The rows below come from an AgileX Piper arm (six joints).
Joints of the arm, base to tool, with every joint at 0 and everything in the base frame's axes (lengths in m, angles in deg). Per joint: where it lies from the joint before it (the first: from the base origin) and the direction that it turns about. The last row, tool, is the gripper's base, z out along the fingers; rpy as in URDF.
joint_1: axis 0 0 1 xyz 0 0 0.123
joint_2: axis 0 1 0 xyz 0 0 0
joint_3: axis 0 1 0 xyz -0.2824 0 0.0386
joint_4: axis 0.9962 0 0.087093 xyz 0.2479 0 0.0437
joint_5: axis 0 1 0 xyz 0 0 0
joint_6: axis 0.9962 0 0.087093 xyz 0.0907 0 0.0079
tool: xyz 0 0 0 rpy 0 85.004 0
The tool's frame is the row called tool.
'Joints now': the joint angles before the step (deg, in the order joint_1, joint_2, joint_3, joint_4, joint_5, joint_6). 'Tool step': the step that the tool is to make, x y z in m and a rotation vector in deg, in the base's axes. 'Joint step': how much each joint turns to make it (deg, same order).
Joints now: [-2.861 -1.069 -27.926 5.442 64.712 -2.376]
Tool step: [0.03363 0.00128 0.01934 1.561 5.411 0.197]
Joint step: [-1.838 12.762 -3.039 2.912 -4.045 -1.901]
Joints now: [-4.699 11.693 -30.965 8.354 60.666 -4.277]
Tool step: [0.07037 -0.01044 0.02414 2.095 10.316 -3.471]
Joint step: [-3.231 22.628 -7.929 0.918 -4.245 -0.162]
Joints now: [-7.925 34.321 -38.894 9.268 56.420 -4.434]
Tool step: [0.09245 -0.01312 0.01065 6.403 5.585 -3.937]
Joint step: [-1.230 23.177 -11.212 3.899 -5.967 2.392]
